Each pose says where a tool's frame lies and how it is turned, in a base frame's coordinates. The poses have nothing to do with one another.
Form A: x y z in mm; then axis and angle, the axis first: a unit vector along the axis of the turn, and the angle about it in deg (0 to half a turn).
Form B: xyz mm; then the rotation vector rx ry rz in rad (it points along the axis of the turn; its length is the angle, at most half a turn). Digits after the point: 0 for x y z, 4 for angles.
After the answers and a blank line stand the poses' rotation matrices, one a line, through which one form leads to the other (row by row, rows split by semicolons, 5 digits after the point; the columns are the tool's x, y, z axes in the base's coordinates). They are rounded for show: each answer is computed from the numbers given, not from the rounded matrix.
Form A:
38 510 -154 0.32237 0.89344 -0.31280 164.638
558 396 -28 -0.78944 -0.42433 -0.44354 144.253
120 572 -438 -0.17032 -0.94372 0.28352 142.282
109 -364 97 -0.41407 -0.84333 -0.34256 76.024
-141 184 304 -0.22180 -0.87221 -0.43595 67.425
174 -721 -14 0.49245 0.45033 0.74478 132.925
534 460 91 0.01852 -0.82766 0.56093 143.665
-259 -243 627 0.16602 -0.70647 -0.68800 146.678
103 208 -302 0.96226 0.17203 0.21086 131.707
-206 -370 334 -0.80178 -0.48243 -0.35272 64.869
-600 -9 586 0.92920 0.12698 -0.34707 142.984
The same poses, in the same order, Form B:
38 510 -154 0.9263 2.5673 -0.8988
558 396 -28 -1.9876 -1.0683 -1.1167
120 572 -438 -0.4230 -2.3435 0.7041
109 -364 97 -0.5494 -1.1190 -0.4545
-141 184 304 -0.2610 -1.0264 -0.5130
174 -721 -14 1.1425 1.0448 1.7279
534 460 91 0.0464 -2.0753 1.4065
-259 -243 627 0.4250 -1.8086 -1.7613
103 208 -302 2.2120 0.3954 0.4847
-206 -370 334 -0.9078 -0.5462 -0.3993
-600 -9 586 2.3189 0.3169 -0.8661

-0.76014 0.64861 0.03862; 0.48288 0.60368 -0.63435; -0.43476 -0.46355 -0.77208
0.31742 0.86598 0.38643; 0.34774 -0.48541 0.80215; 0.88223 -0.12024 -0.45521
-0.73908 0.11443 -0.66383; 0.46133 0.80407 -0.37502; 0.49086 -0.58341 -0.64706
0.37156 0.59728 -0.71078; -0.06756 0.78095 0.62093; 0.92595 -0.18269 0.33052
0.41420 0.52174 -0.74581; -0.28336 0.85260 0.43907; 0.86495 0.02946 0.50099
-0.27338 -0.17257 0.94630; 0.91816 -0.34013 0.20322; 0.28680 0.92441 0.25143
-0.80495 -0.36003 -0.47163; 0.30468 0.43128 -0.84922; 0.50915 -0.82727 -0.23746
-0.78500 0.16265 -0.59776; -0.59324 0.08054 0.80099; 0.17843 0.98339 0.03327
0.87667 0.11825 0.46633; 0.43309 -0.61604 -0.65797; 0.20947 0.77879 -0.59128
0.79453 0.54186 -0.27406; -0.09680 0.55859 0.82378; 0.59946 -0.62799 0.49626
0.75436 0.42115 -0.50356; 0.00325 -0.76947 -0.63868; -0.65645 0.48015 -0.58183

